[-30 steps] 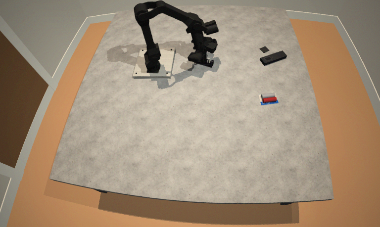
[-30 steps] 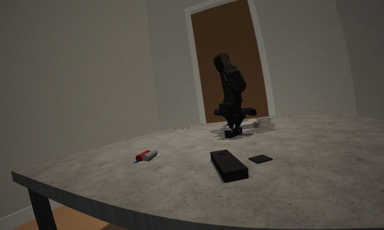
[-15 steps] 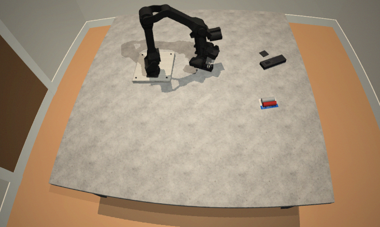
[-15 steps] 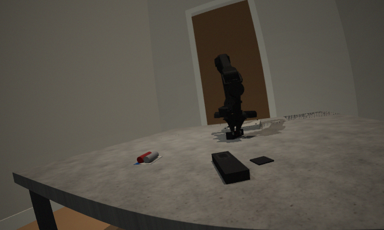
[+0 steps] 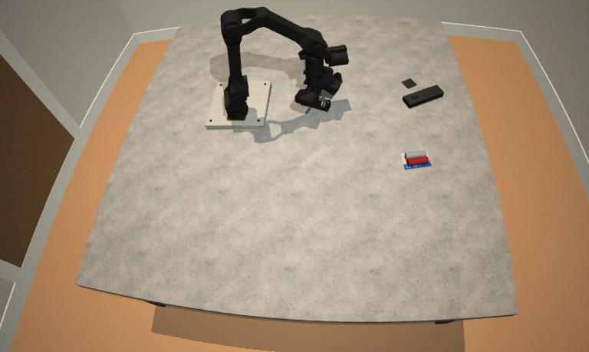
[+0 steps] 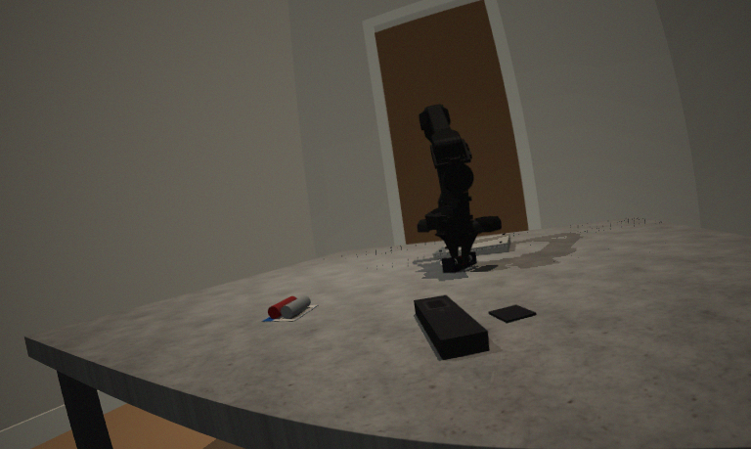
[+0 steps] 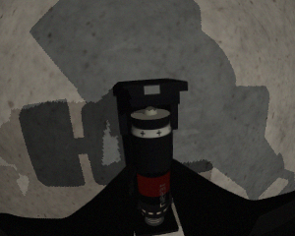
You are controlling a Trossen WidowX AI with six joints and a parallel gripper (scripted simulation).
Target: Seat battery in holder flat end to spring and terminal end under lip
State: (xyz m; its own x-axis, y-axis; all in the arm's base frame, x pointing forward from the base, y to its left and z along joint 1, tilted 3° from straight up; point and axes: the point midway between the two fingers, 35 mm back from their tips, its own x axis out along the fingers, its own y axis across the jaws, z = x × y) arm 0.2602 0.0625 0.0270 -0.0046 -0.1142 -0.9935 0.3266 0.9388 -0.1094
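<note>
Now: gripper tip 1 cm below the battery. Also, from my gripper tip: white card (33 cm ahead, 21 cm to the right); then black square (35 cm ahead, 13 cm to the left, 1 cm below).
</note>
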